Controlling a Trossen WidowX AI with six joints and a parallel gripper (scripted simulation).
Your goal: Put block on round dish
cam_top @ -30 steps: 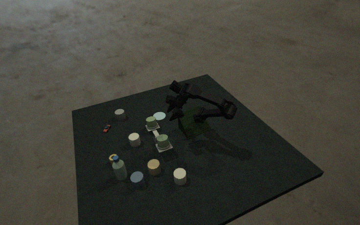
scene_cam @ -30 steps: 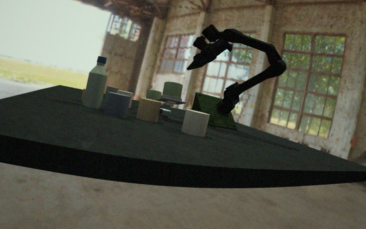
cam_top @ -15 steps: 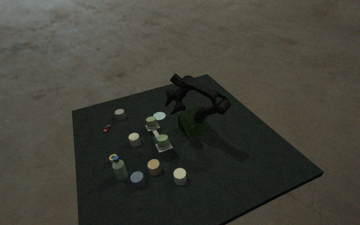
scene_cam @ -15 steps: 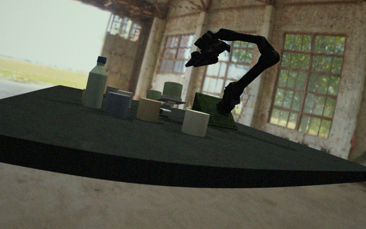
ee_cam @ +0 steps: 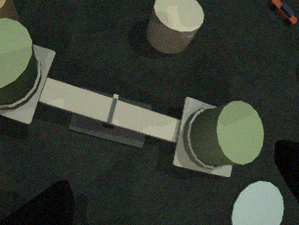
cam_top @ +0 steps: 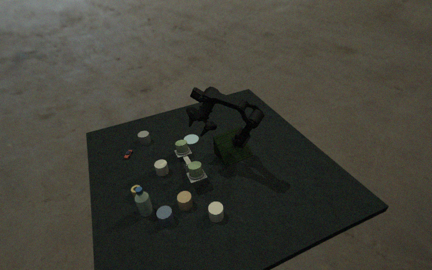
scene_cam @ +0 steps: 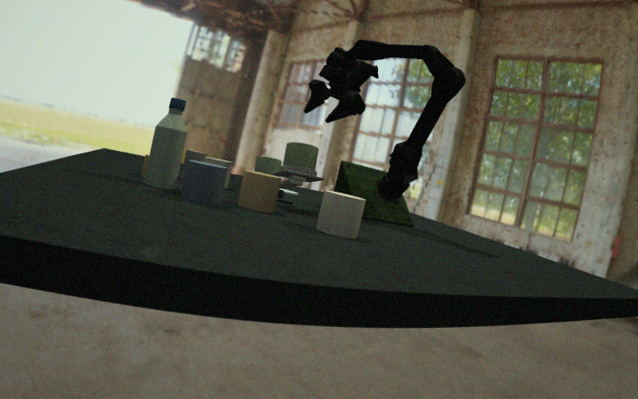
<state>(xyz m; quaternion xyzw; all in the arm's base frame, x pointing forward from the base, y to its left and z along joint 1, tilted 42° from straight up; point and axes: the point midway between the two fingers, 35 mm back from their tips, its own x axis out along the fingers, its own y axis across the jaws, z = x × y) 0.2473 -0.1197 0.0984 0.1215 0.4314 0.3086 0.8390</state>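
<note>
My gripper tip is 7 cm short of the green block, 9 cm to the left of it and 18 cm above it. Also, from my gripper tip: green cup (6 cm ahead, 17 cm to the left, 11 cm below); then round dish (2 cm behind, 21 cm to the right, 22 cm below); then tan cup (17 cm ahead, 28 cm to the left, 19 cm below).
</note>
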